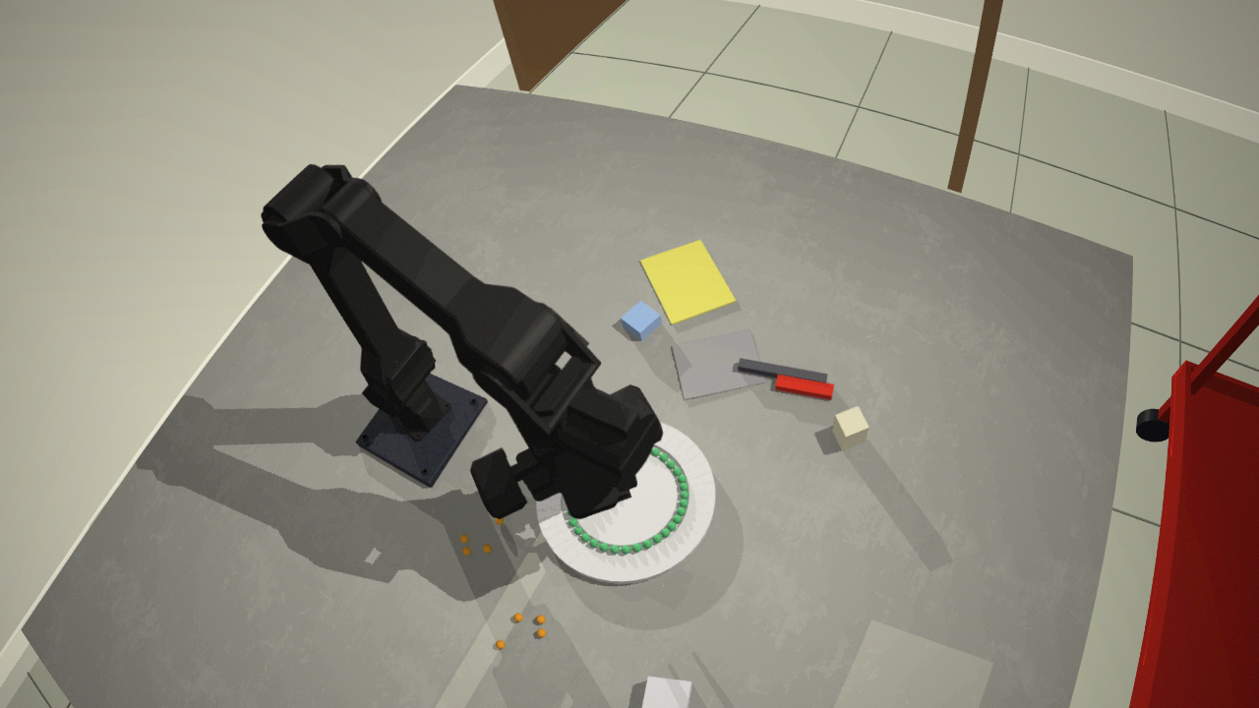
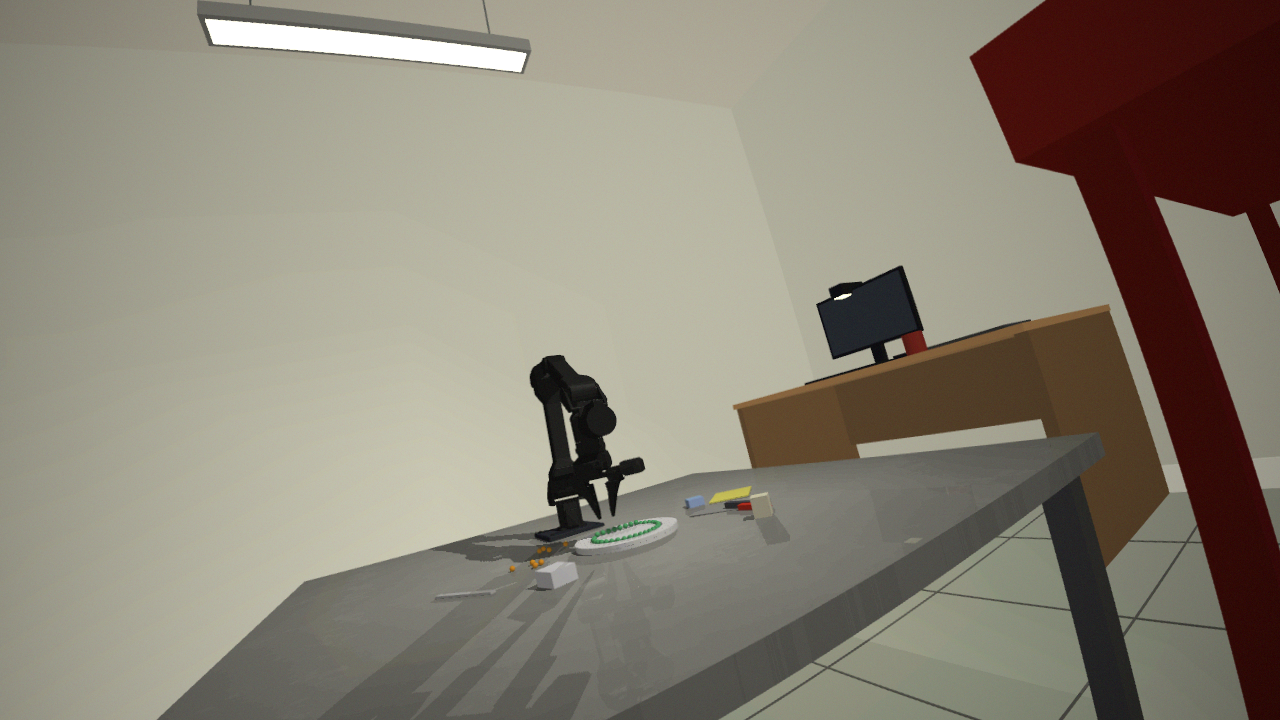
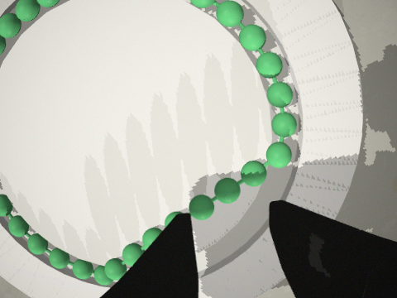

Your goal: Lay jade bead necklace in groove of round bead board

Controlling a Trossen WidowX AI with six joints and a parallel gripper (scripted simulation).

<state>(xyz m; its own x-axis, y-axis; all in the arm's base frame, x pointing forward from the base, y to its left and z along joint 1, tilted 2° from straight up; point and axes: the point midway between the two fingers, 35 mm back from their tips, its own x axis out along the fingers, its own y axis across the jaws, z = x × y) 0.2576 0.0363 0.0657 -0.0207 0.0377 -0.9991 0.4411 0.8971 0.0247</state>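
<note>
My gripper tip is 30 mm short of the inner disc, 30 mm above it and 20 mm to the right of it. The rest, counted from my gripper tip: blue cube 230 mm to the left, 100 mm behind, 30 mm below; then grey sheet 230 mm to the left, 40 mm below, 20 mm ahead; then bead board 40 mm below, 30 mm ahead, 20 mm to the left.
</note>
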